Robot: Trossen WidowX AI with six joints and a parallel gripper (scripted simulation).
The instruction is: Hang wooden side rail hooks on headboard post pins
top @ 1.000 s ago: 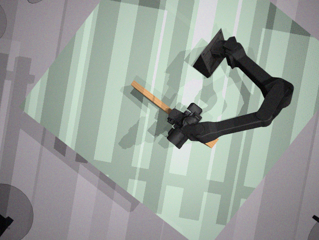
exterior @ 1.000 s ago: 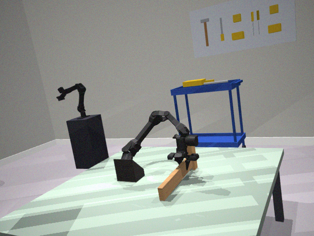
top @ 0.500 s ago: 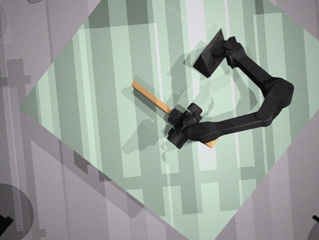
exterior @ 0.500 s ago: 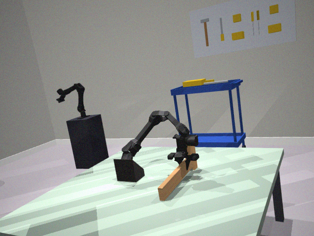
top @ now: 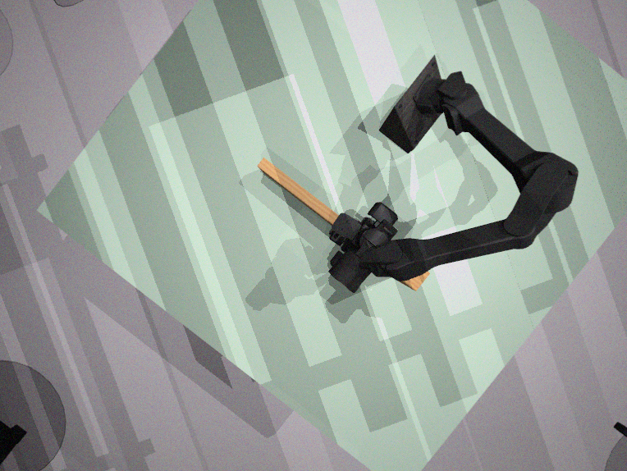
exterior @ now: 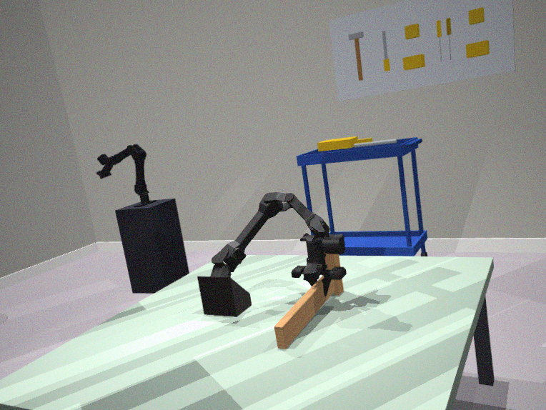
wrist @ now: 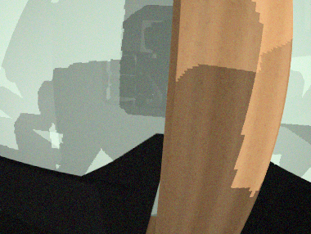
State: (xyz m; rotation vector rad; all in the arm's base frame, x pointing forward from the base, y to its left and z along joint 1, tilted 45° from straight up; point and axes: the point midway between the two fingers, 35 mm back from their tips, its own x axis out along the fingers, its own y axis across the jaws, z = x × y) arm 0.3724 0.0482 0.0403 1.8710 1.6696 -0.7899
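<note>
Now: gripper tip 12 cm to the right of the headboard post, 4 cm below it and 1 cm short of it.
</note>
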